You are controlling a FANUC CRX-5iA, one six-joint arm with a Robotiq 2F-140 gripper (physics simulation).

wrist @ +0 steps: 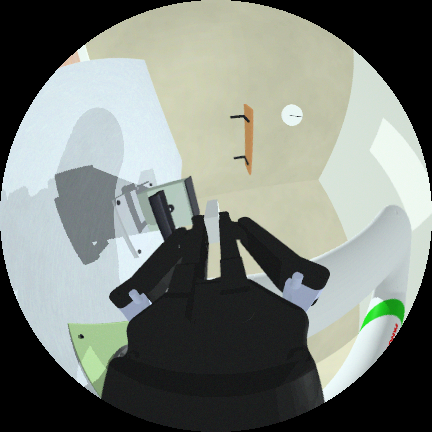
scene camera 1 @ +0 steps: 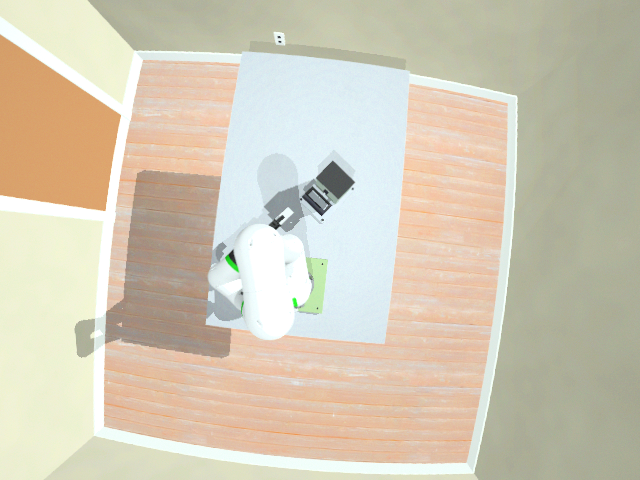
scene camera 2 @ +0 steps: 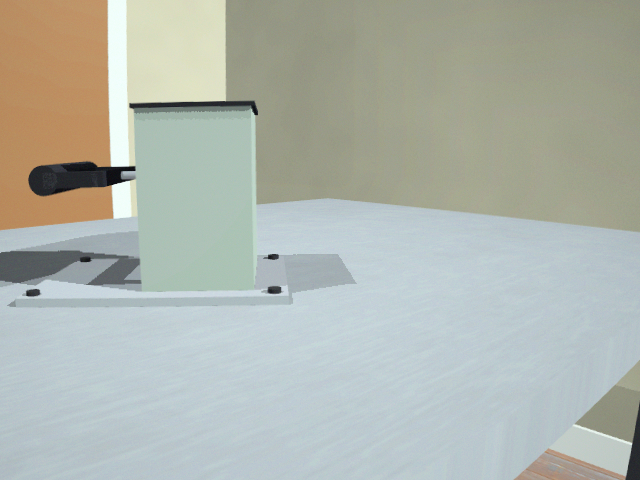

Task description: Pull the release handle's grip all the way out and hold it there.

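Observation:
The release handle is a tall pale green box [scene camera 1: 334,179] [scene camera 2: 196,196] [wrist: 182,202] with a dark lid, on a bolted base plate [scene camera 2: 155,298]. Its black grip [scene camera 1: 313,205] [scene camera 2: 62,179] [wrist: 161,212] stands out level from one side of the box, and a short pale rod shows behind it in scene camera 2. My gripper [scene camera 1: 285,213] [wrist: 213,209] is shut, with pale pads at its tips and nothing held. In scene camera 1 it is to the lower left of the grip, apart from it. In the wrist view the grip is left of the fingertips. My gripper does not show in scene camera 2.
The handle stands on a pale table [scene camera 1: 361,118] [scene camera 2: 413,361] [wrist: 45,110]. The arm [scene camera 1: 268,289] [wrist: 370,245] rises over the table's near end, beside a green mounting plate [scene camera 1: 319,284] [wrist: 100,336]. A wall shelf [wrist: 249,140] and a round clock [wrist: 292,115] show on the wall.

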